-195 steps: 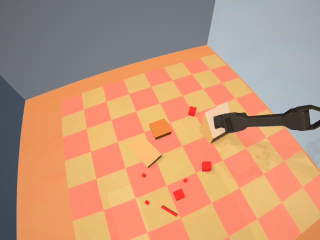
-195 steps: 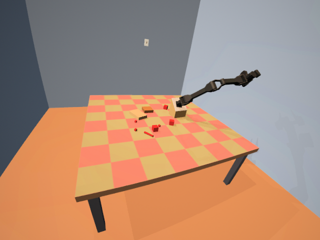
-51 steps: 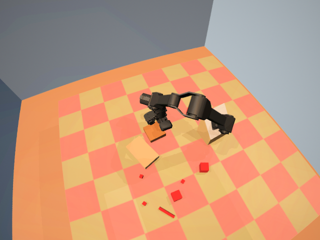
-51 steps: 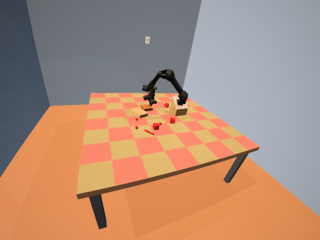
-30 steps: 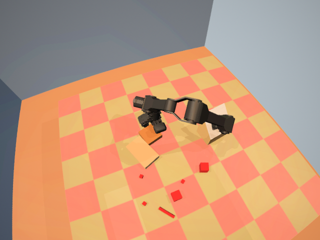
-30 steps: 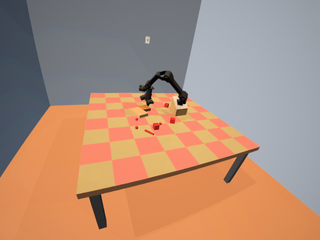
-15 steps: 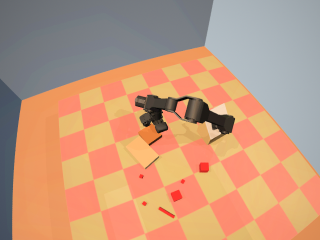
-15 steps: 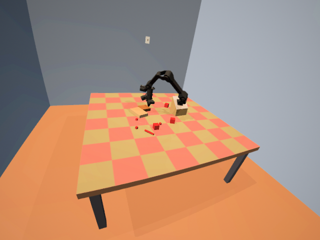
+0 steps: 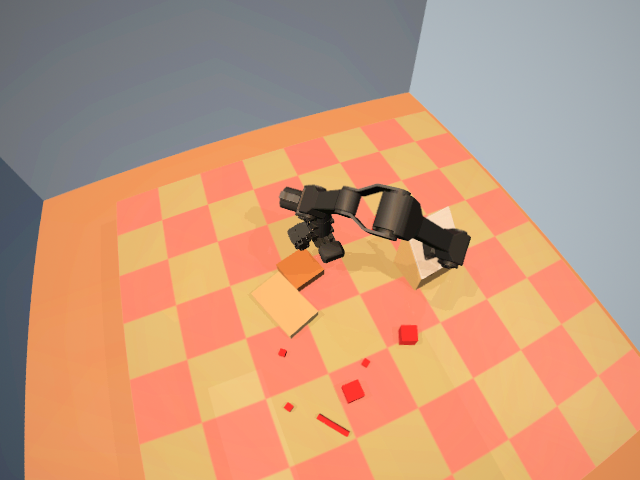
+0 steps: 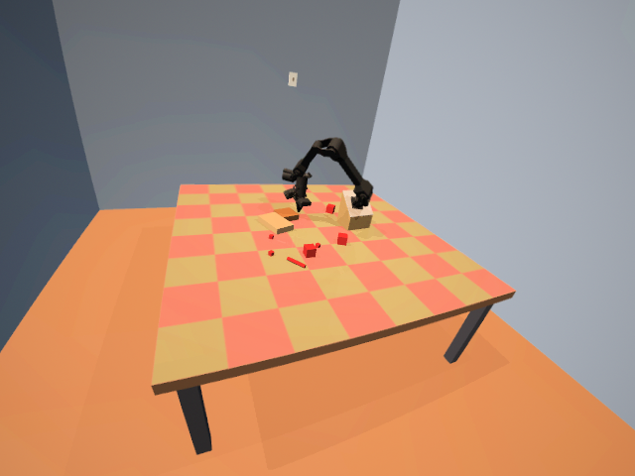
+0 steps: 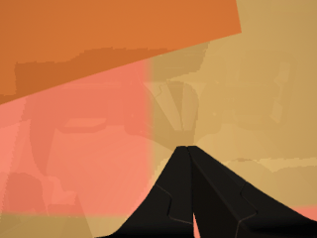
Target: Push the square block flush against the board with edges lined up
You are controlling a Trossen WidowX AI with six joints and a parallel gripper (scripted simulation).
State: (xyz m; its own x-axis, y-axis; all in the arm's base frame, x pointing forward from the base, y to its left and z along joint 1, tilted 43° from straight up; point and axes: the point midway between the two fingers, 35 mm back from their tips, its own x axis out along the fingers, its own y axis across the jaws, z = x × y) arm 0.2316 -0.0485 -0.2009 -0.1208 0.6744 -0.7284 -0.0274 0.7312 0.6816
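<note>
The square block lies 8 cm ahead of my gripper tip, 5 cm to the left of it and 1 cm above it. Round my gripper tip: board 16 cm ahead, 14 cm to the left, 1 cm above; then red stick 46 cm to the left, 15 cm ahead.
</note>
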